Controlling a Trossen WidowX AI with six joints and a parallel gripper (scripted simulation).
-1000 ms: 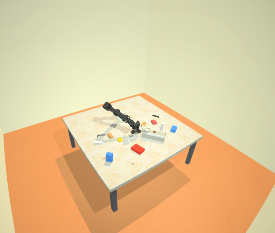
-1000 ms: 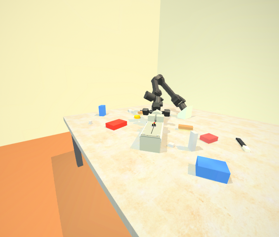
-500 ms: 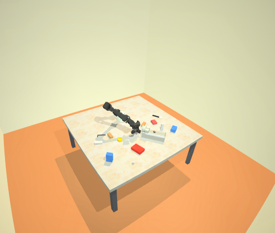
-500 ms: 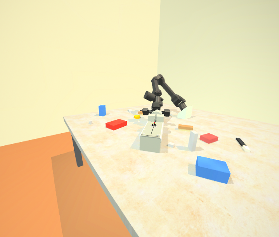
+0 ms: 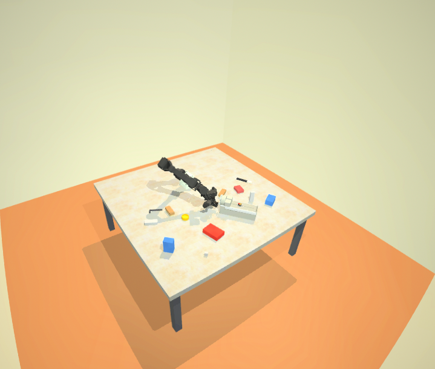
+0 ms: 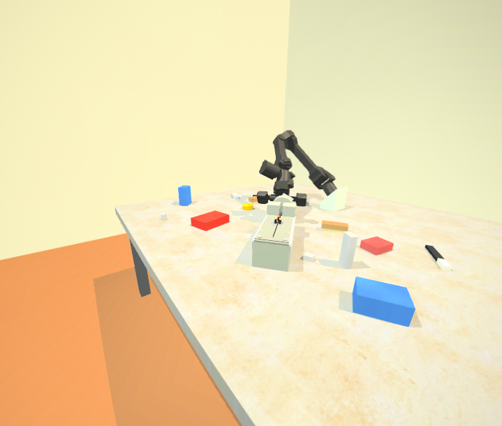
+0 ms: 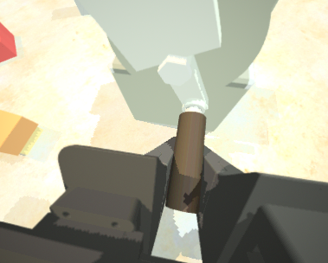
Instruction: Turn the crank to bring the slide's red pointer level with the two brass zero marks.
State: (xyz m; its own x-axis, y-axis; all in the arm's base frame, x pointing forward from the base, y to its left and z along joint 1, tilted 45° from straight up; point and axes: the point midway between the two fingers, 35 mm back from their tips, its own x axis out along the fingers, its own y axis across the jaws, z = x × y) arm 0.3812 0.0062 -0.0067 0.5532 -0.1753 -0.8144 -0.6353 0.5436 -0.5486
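Right now the crank is 40 mm above my gripper tip. From my gripper tip the other things lie so: brown crank handle (30 mm above, 10 mm to the right, 10 mm behind); then red pointer (110 mm to the left, 110 mm ahead, 50 mm above); then yellow disc (250 mm to the right, 40 mm behind, 20 mm below).
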